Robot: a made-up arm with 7 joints.
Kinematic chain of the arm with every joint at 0, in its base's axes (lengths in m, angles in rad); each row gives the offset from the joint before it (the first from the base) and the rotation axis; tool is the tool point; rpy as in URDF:
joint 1: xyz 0 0 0.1 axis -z
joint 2: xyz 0 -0.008 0.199 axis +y
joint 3: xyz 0 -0.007 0.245 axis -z
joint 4: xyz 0 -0.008 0.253 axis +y
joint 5: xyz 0 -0.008 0.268 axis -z
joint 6: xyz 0 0 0.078 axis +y
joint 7: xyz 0 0 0.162 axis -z
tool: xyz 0 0 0 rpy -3.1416 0 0
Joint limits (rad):
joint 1: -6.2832..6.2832
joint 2: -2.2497..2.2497
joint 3: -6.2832..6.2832
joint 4: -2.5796..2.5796
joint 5: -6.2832..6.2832
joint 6: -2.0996..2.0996
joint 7: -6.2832..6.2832
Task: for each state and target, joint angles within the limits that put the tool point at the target. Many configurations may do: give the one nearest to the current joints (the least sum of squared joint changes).
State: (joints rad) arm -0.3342 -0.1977 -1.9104 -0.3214 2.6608 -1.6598 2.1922
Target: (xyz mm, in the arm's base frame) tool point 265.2 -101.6 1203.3
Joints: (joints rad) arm -0.1331 0.2629 -1.9631 -0.5213 2.7000 -0.9644 2.1922
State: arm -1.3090 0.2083 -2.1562 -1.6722 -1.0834 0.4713 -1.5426
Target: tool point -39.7 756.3 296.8
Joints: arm -1.9507 0.9097 -2.7146 -1.4855 -1.0399 0.2980 -1.5426
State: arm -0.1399 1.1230 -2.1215 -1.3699 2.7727 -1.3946 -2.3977
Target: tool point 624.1 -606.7 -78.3
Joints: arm 0.5315 1.8647 -2.1726 -0.7156 2.8791 -0.7528 -2.3977
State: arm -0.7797 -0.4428 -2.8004 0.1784 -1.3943 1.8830 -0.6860
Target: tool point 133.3 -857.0 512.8
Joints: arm -1.5848 -1.1848 -2.8421 0.1634 -1.4065 1.3122 -0.6860
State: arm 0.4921 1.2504 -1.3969 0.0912 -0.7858 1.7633 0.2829
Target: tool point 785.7 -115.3 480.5
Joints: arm 0.3539 1.4097 -1.3511 0.1472 -0.7445 1.7401 0.2829
